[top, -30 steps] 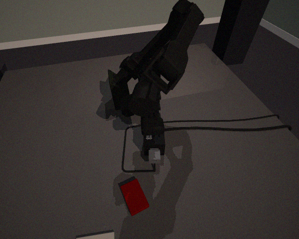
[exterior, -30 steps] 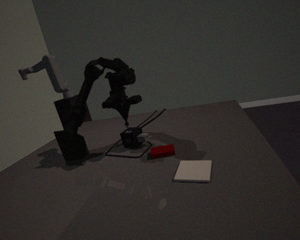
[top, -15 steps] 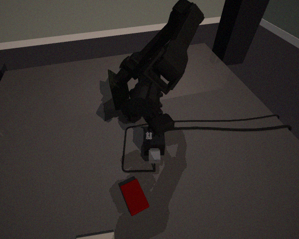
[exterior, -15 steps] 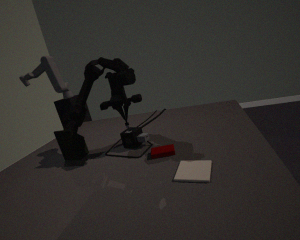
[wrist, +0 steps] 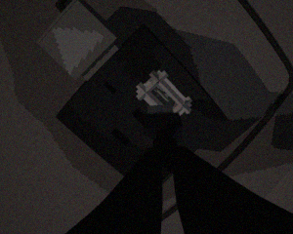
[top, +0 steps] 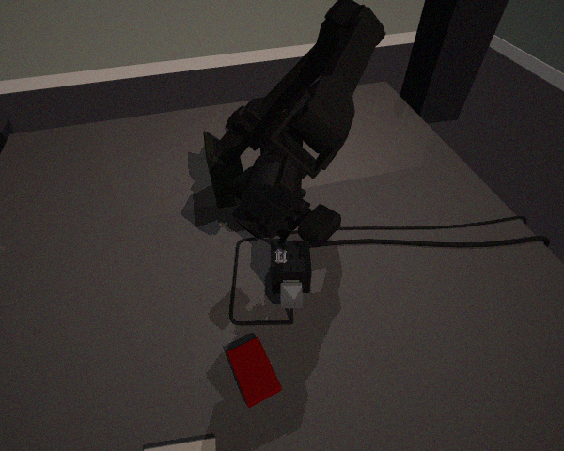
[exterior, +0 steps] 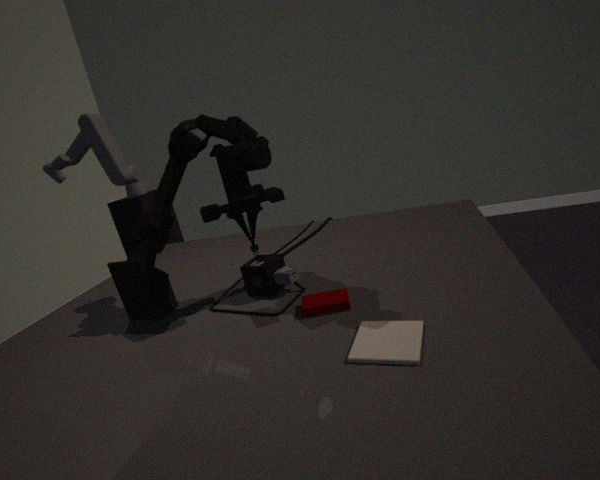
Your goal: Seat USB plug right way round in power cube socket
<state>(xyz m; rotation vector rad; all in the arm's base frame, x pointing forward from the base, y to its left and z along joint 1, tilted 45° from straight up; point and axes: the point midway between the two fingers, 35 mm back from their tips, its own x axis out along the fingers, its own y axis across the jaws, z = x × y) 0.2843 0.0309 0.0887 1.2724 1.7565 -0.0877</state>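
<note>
My gripper tip is now 2 cm above the USB plug. Also, from my gripper tip: white flat pad (31 cm ahead, 21 cm to the right, 13 cm below); then red block (18 cm ahead, 13 cm below, 9 cm to the right).
</note>
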